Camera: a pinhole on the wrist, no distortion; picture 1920 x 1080 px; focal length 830.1 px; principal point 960.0 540.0 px. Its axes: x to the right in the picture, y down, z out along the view. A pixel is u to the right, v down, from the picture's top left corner.
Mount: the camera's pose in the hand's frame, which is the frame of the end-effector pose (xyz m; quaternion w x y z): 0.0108 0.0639 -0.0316 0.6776 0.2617 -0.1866 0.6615
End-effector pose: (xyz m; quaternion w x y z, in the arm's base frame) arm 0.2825 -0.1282 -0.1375 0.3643 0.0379 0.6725 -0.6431
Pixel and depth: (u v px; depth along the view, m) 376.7 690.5 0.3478
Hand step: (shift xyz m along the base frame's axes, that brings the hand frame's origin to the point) -0.1070 -0.1377 0.3132
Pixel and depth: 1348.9 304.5 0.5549
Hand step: 0.0394 -0.5964 -0.0246
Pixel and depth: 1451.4 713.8 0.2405
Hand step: 0.1336 -0.2139 0.0009
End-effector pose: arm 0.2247 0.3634 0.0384 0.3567 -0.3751 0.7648 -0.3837
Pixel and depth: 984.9 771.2 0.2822
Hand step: 0.2204 -0.0738 0.0031
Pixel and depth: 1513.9 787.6 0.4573
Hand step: 0.4617 -0.1004 -0.2481
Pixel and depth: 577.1 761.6 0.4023
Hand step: 0.2868 -0.1408 0.2128
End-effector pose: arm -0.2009 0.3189 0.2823 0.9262 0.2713 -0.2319 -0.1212
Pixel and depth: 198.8 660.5 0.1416
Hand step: -0.0180 -0.1042 -0.0674
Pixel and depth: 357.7 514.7 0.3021
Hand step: -0.0353 -0.2875 -0.0940
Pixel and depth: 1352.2 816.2 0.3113
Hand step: -0.2040 -0.1271 0.2105
